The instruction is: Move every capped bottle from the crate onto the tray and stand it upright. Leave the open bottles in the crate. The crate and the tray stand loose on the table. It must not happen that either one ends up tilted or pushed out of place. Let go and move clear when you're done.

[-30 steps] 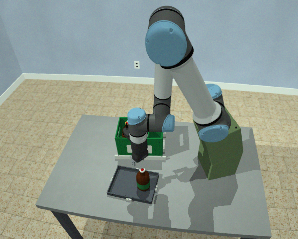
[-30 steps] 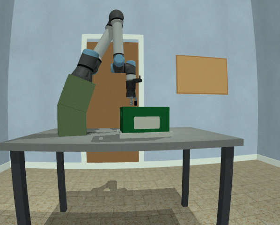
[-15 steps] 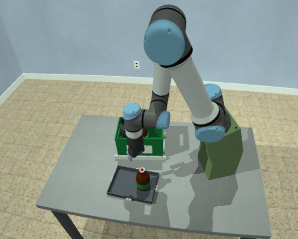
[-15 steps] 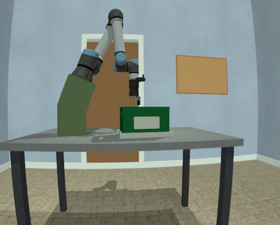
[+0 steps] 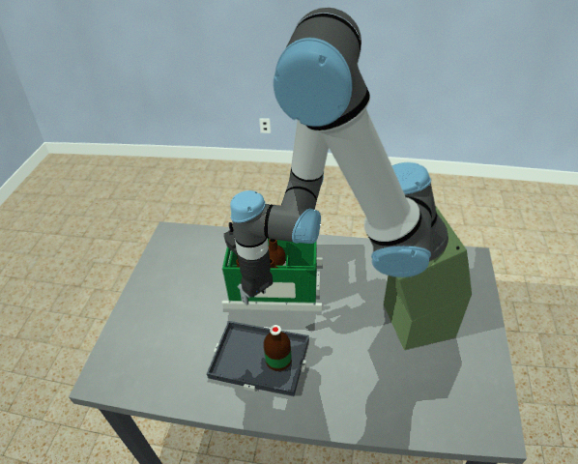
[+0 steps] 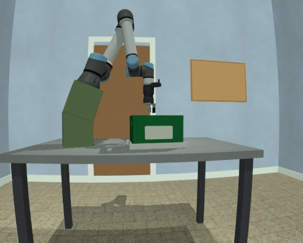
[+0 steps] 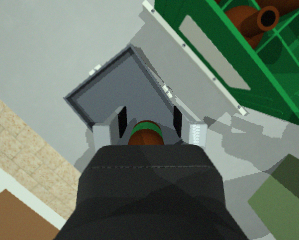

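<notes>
My gripper is now 220 mm to the left of the green crate, 130 mm above it and 10 mm past it. From my hand the other things lie so: dark grey tray (210 mm below, 70 mm to the left, 10 mm behind).
</notes>
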